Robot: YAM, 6 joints.
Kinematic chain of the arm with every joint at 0, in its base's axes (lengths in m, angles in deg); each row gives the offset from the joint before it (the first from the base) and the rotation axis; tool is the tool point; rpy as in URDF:
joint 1: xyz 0 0 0.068 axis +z
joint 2: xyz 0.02 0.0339 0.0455 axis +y
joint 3: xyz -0.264 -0.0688 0 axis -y
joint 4: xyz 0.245 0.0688 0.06 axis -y
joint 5: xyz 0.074 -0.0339 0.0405 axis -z
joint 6: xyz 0.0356 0 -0.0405 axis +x
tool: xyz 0 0 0 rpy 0 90 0
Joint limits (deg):
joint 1: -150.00..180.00
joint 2: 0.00..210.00
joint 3: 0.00..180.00
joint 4: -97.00..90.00
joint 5: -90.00..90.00
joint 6: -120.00..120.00
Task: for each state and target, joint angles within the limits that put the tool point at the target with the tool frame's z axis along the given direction. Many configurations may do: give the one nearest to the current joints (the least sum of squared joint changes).
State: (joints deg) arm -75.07 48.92 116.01 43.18 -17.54 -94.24
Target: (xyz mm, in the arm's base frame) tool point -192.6 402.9 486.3 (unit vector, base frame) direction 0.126 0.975 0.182
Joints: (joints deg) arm -61.84 32.56 143.33 56.42 -34.84 -94.24
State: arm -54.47 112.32 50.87 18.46 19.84 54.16
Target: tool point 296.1 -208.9 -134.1 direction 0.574 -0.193 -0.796
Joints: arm -36.24 159.83 63.02 42.75 -10.58 54.16
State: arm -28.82 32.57 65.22 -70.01 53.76 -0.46
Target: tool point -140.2 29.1 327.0 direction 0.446 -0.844 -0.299
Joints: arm -20.75 0.12 74.36 -96.90 39.12 -0.46
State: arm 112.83 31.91 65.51 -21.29 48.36 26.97
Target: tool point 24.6 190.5 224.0 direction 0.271 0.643 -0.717
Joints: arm 84.90 54.57 35.16 -27.76 12.28 26.97
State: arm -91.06 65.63 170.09 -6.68 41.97 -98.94
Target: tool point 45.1 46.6 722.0 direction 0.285 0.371 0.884
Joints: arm -136.31 92.85 179.87 30.59 4.09 -98.94
